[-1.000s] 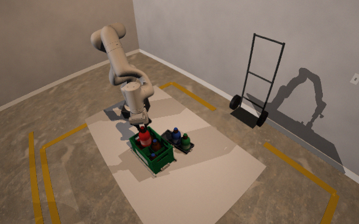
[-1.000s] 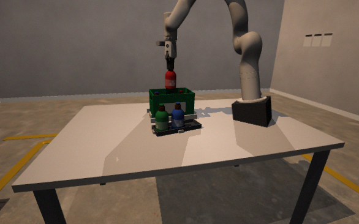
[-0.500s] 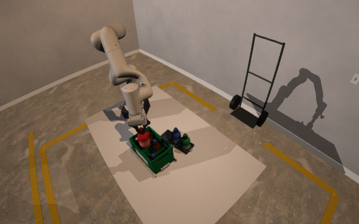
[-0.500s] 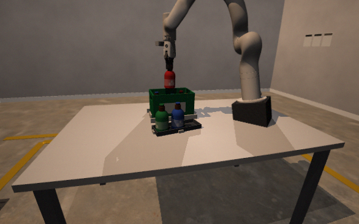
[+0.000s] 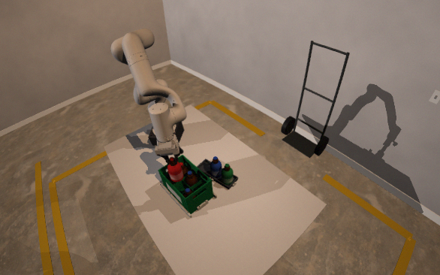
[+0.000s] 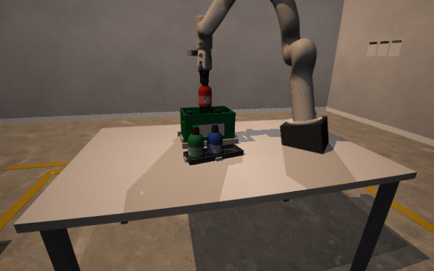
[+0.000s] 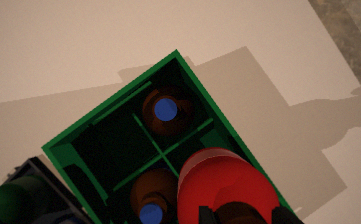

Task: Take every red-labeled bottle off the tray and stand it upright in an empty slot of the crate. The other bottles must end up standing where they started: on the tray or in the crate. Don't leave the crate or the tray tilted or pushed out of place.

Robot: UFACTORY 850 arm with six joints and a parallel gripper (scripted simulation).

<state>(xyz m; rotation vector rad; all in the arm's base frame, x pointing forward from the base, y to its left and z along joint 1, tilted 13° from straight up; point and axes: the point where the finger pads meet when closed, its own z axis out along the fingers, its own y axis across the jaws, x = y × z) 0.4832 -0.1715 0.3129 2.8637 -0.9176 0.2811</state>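
Now: hand 7 cm above the red-labeled bottle. Also, from my hand: green crate: 4 cm to the left, 25 cm below; then brown bottle: 8 cm to the left, 25 cm below; then blue-labeled bottle: 2 cm ahead, 27 cm to the left, 25 cm below.
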